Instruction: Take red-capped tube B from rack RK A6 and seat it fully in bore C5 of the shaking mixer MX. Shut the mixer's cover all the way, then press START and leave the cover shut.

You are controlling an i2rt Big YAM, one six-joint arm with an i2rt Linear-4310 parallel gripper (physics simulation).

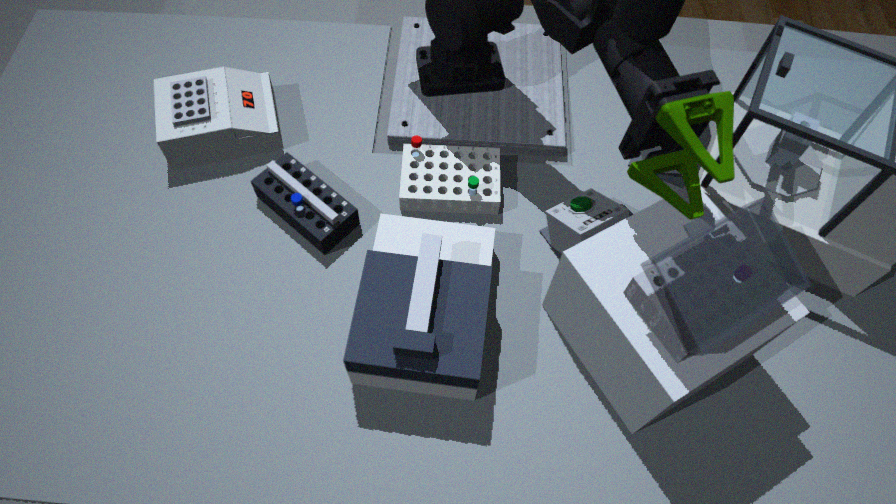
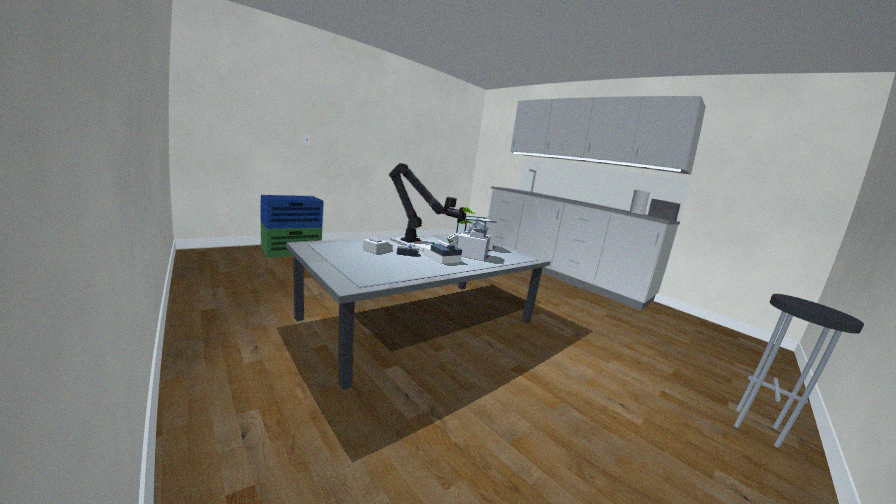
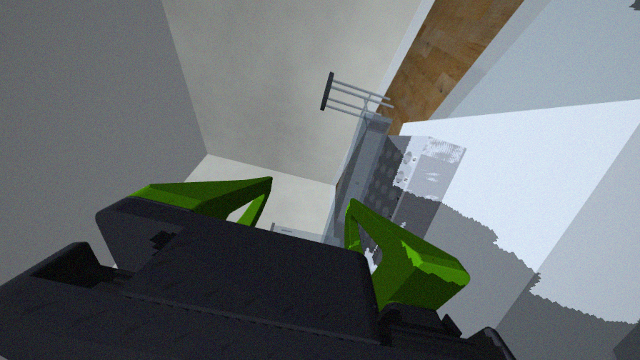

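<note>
The red-capped tube (image 1: 416, 142) stands upright in the back left corner hole of the white rack (image 1: 449, 208). The mixer (image 1: 595, 325) (image 2: 474, 246) (image 3: 505, 190) is the white box at the right. Its see-through cover (image 1: 776, 250) (image 3: 357, 170) looks partly raised over the bore block; its exact angle is hard to tell. A purple-capped tube (image 1: 742, 273) shows through the cover. My gripper (image 1: 709, 195) (image 2: 468, 216) (image 3: 310, 194) is open and empty, above the mixer's back edge near the cover. Bore C5 cannot be picked out. A small box with a green button (image 1: 580, 203) stands behind the mixer.
A green-capped tube (image 1: 473, 182) is in the white rack. A dark-lidded box (image 1: 388, 307) stands in front of it. A black rack (image 1: 341, 235) with a blue-capped tube (image 1: 296, 198) and a white block heater (image 1: 250, 122) are at left. A glass-walled case (image 1: 827, 87) stands at right.
</note>
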